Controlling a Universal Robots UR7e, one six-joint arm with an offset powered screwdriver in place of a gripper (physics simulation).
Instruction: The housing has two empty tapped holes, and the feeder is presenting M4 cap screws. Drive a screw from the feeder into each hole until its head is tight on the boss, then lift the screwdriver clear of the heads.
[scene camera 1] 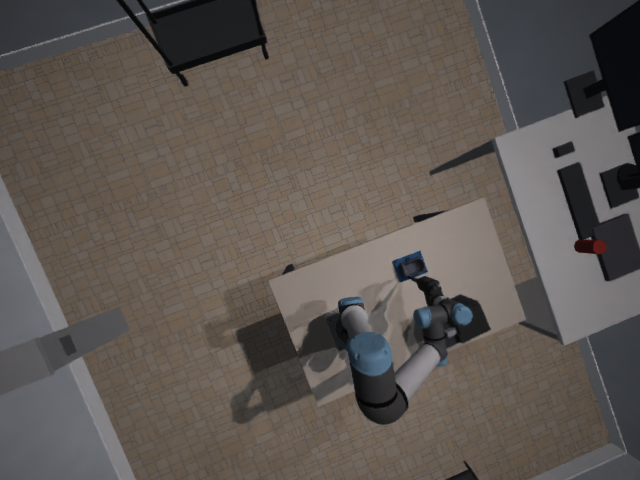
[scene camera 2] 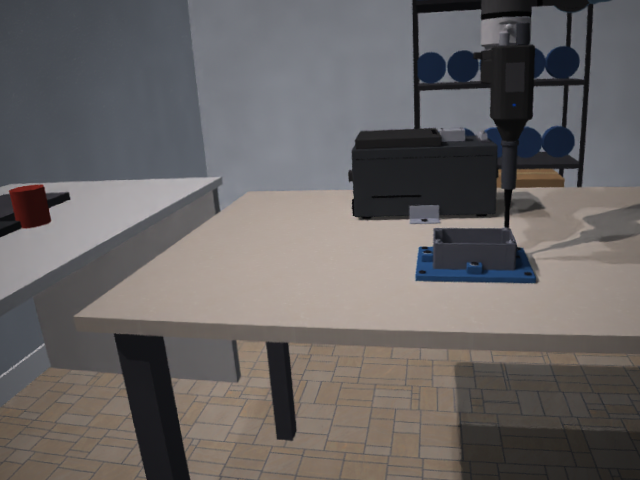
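The grey open-topped housing [scene camera 1: 413, 267] [scene camera 2: 474, 257] sits upright in the blue fixture [scene camera 1: 398, 269] [scene camera 2: 448, 276] on the table. My screwdriver [scene camera 1: 409, 277] [scene camera 2: 507, 225] points straight down in scene camera 2. Its thin black bit meets the housing's rear right corner there, and the tip is hidden by or merges with the rim. No screw can be made out at the tip, and the holes and any heads are too small to tell. The black screw feeder [scene camera 1: 476, 321] [scene camera 2: 423, 180] stands behind the housing, partly covered by my arm in scene camera 1.
A small light bracket [scene camera 2: 423, 213] stands on the table [scene camera 1: 330, 279] [scene camera 2: 289, 289] in front of the feeder. A white desk [scene camera 1: 532, 232] [scene camera 2: 129, 217] with a red cup [scene camera 1: 589, 246] [scene camera 2: 31, 206] is beside the table. A dark shelf rack [scene camera 2: 584, 113] stands behind.
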